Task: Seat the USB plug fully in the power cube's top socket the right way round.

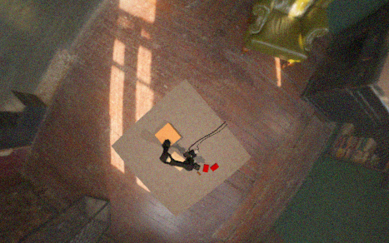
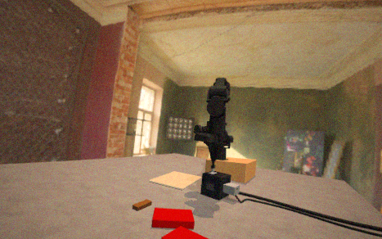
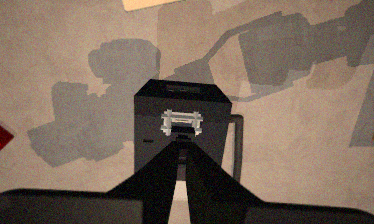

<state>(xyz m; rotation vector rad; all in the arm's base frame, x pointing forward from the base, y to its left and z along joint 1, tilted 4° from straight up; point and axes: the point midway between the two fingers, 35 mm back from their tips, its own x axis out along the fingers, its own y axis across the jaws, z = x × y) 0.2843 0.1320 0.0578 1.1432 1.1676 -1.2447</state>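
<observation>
Right now my gripper tip is 20 mm above the dark USB plug. The rest, counted from my gripper tip: small brown block (260 mm ahead, 50 mm to the right, 110 mm below); silver-framed socket (50 mm below); beige flat sheet (20 mm behind, 190 mm to the right, 120 mm below).
</observation>
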